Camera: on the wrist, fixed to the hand. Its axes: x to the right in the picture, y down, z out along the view.
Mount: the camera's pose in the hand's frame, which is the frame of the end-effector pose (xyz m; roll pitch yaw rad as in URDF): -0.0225 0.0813 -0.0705 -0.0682 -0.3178 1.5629
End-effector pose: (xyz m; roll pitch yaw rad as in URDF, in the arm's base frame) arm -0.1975 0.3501 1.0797 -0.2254 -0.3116 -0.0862
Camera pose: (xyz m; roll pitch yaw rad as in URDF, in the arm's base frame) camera -0.1868 0.4129 0.9901 -0.3829 -0.0903 1.5058
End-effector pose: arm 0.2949 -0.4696 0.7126 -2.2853 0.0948 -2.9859
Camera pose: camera 0.3019 -0.3607 0.6996 2.8466 1.1652 1.5227
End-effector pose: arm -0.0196 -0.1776 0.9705 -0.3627 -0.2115 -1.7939
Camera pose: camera 0.0306 -0.1868 0.8731 -0.2827 0.0423 -0.2399
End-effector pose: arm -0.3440 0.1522 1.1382 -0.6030 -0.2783 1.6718
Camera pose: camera -0.3715 0.1564 1.0319 -0.3621 0.2718 -3.1284
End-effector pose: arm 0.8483 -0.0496 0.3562 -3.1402 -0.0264 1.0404
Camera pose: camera 0.9062 -0.1118 0.4260 3.1012 0.3189 -0.5138
